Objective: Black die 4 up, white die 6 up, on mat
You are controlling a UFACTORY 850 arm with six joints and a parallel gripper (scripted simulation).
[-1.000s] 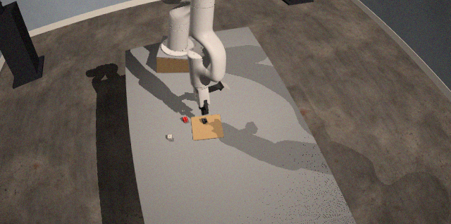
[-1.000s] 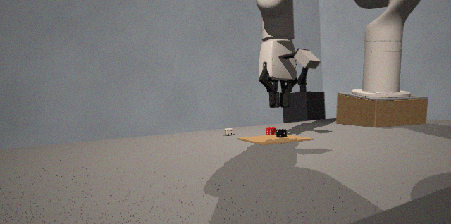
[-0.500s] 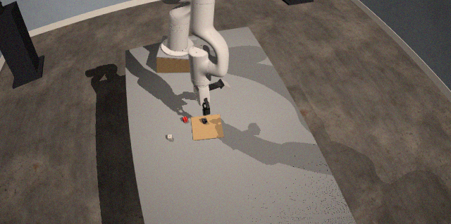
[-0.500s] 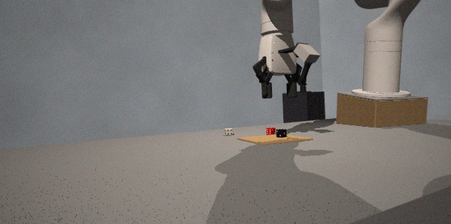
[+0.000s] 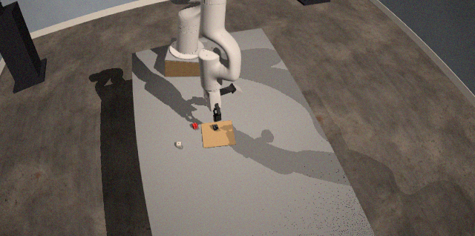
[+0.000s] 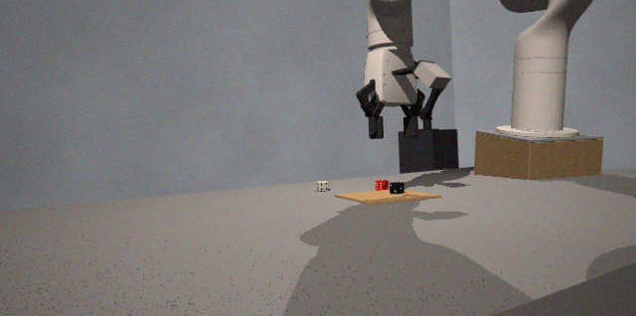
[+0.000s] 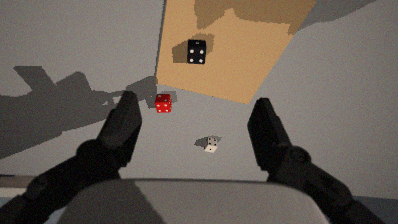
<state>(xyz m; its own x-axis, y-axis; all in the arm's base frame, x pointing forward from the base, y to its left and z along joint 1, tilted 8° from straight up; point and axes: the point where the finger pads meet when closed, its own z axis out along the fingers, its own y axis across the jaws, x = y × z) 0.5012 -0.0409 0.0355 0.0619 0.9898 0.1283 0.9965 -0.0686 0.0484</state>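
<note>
My hand is 2 cm short of the white die, 18 cm to the left of it and 11 cm above it. From my hand the other things lie so: tan mat: 3 cm ahead, 11 cm below; then red die: 5 cm behind, 8 cm to the right, 11 cm below; then black die: 10 cm below.
</note>
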